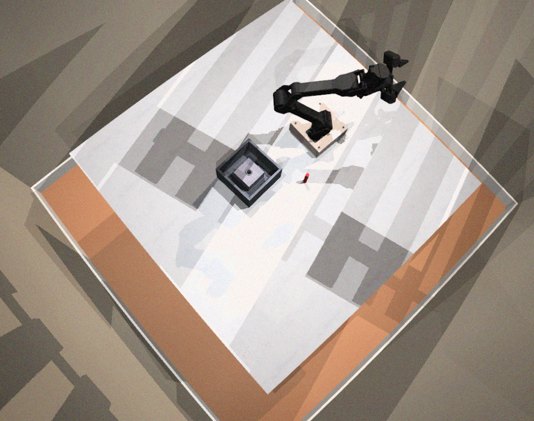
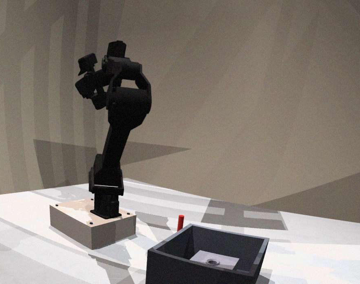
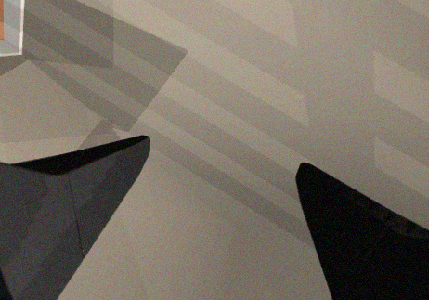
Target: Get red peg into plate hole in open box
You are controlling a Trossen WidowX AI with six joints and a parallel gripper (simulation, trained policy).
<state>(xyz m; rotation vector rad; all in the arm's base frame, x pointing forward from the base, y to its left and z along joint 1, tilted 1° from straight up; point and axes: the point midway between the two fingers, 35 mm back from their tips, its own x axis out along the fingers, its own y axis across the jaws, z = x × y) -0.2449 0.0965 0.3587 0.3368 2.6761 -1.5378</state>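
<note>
The red peg lies 440 mm ahead of my gripper tip, 370 mm below it and 20 mm to the left of it. From my gripper tip the other things lie so: plate: 610 mm ahead, 370 mm below, 150 mm to the right; then dark box: 610 mm ahead, 390 mm below, 150 mm to the right.
</note>
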